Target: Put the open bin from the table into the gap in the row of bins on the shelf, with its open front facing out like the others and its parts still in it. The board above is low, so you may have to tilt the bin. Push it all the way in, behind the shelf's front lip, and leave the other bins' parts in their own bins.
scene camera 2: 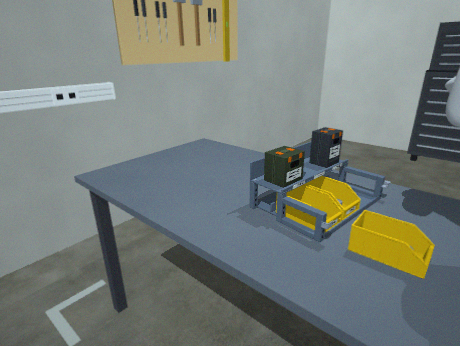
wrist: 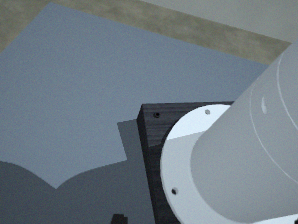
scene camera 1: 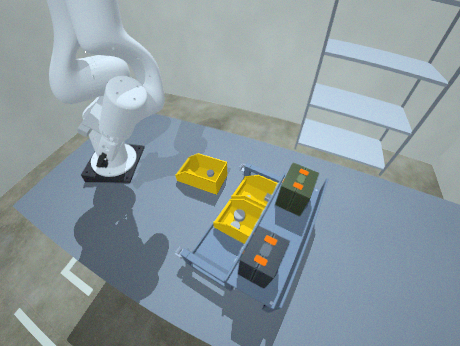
Scene:
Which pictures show the yellow open bin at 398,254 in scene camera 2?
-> Scene camera 2 and scene camera 1 only.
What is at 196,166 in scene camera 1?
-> A yellow open bin.

